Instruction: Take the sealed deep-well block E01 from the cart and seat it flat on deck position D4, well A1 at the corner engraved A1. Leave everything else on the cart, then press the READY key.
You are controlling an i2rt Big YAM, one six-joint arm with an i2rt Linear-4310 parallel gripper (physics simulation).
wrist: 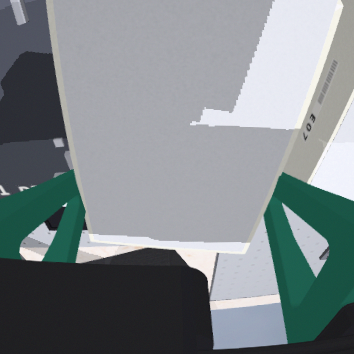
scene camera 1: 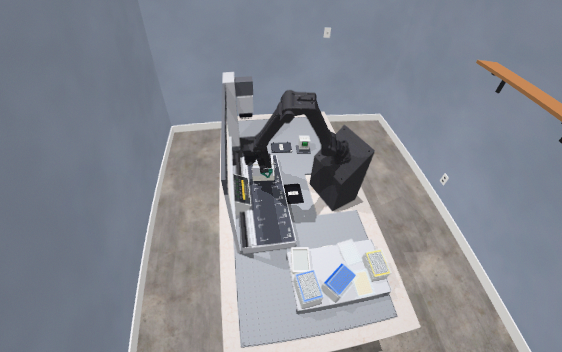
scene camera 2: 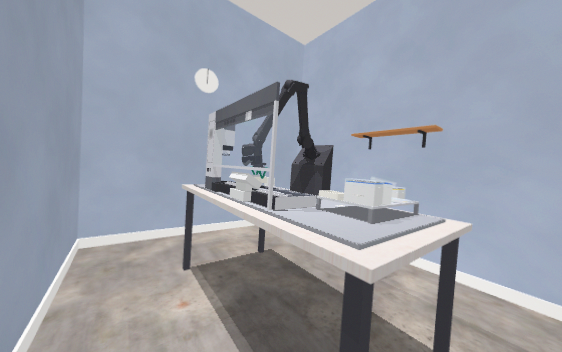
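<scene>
My gripper [scene camera 1: 266, 173] [scene camera 2: 258, 173] [wrist: 173, 177] has green fingers and is shut on a pale block with a flat grey sealed top [scene camera 1: 258, 176] [wrist: 175, 165], over the far end of the dark deck [scene camera 1: 270, 212] [wrist: 25, 110]. No label shows on the held block, and its underside is hidden. Right of it in the wrist view stands another pale block marked E07 [wrist: 314, 112]. A deck label at the left of the wrist view is partly covered by a finger. The cart [scene camera 1: 327, 302] [scene camera 2: 407, 203] stands at the near right. I cannot make out D4, its A1 engraving or the READY key's lettering.
The cart holds a blue-rimmed rack [scene camera 1: 309, 286], a tilted blue-topped box [scene camera 1: 340, 280], a yellow-rimmed rack [scene camera 1: 377, 264] and a white tray [scene camera 1: 293, 259]. An upright frame [scene camera 2: 273, 150] and a panel with a yellow strip [scene camera 1: 242, 190] flank the deck. A small device with a green part [scene camera 1: 304, 143] stands behind.
</scene>
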